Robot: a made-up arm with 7 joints. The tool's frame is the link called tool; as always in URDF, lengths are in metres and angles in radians. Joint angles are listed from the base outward. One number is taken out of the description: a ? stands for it. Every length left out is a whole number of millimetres.
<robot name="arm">
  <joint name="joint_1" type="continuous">
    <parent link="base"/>
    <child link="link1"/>
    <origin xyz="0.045 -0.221 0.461" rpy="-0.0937 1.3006 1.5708"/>
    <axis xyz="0 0 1"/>
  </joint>
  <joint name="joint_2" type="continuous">
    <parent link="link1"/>
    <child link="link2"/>
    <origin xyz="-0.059 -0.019 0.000" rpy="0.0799 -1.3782 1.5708"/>
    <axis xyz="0 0 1"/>
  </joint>
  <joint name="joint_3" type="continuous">
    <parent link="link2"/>
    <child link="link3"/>
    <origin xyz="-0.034 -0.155 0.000" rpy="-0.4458 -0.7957 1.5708"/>
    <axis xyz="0 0 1"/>
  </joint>
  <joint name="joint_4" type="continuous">
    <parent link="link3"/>
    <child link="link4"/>
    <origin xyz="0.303 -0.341 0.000" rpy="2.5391 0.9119 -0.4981"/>
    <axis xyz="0 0 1"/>
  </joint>
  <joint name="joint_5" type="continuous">
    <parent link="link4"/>
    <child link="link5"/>
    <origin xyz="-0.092 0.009 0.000" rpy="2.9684 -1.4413 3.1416"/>
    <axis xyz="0 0 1"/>
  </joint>
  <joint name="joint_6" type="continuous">
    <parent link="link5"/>
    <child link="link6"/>
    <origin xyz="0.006 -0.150 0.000" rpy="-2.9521 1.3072 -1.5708"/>
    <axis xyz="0 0 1"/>
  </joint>
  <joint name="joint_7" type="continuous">
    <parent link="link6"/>
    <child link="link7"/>
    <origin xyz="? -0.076 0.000" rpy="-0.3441 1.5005 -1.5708"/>
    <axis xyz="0 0 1"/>
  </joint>
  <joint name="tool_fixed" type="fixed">
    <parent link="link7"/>
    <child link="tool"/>
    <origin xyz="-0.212 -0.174 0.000" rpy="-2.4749 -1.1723 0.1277"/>
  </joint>
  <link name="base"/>
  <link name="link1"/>
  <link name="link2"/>
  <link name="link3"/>
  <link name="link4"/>
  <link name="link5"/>
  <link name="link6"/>
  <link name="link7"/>
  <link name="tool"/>
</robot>
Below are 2 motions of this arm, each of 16 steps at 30 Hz.
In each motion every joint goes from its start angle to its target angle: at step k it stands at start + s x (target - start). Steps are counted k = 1, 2, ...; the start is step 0. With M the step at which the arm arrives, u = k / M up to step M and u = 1 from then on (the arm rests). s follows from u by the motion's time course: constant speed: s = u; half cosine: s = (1 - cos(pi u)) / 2; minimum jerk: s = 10 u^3 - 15 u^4 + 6 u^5.
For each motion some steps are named. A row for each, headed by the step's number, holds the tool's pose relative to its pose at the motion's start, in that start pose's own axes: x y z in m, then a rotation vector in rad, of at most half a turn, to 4 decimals.
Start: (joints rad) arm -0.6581 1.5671 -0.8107 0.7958 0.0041 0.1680 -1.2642
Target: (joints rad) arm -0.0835 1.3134 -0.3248 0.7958 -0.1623 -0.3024 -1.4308
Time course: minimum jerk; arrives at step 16
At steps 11, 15, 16:
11: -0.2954 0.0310 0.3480 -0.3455 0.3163 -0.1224
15: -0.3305 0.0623 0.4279 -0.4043 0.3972 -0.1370
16: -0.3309 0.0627 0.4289 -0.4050 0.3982 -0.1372

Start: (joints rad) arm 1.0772 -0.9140 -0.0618 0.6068 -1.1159 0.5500 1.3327
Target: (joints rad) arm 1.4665 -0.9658 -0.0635 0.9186 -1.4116 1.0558 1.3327
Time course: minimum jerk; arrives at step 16
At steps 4, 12, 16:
4: 0.0067 0.0100 0.0359 0.0668 -0.0777 0.0416
12: 0.0007 -0.0150 0.3302 0.5478 -0.7404 0.2346
16: -0.0074 -0.0317 0.3657 0.6042 -0.8346 0.2431

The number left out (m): 0.314
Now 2 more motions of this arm.
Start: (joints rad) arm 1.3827 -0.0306 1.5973 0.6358 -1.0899 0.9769 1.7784
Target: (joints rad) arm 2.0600 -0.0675 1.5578 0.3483 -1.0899 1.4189 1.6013
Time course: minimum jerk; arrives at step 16
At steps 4, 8, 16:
4: -0.0106 0.0158 0.0211 -0.0171 -0.0538 0.0683
8: -0.0694 0.0715 0.0951 -0.0866 -0.2661 0.3245
16: -0.1796 0.1244 0.1670 -0.1801 -0.5493 0.6345

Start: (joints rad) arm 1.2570 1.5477 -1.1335 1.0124 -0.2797 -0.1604 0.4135
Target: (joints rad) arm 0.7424 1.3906 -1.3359 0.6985 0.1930 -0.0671 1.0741
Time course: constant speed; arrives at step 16
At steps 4, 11, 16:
4: 0.0129 -0.0348 -0.0651 0.2336 0.1029 -0.1417
11: 0.0296 -0.0733 -0.1827 0.5916 0.2677 -0.4122
16: 0.0370 -0.0855 -0.2711 0.8056 0.3721 -0.6197

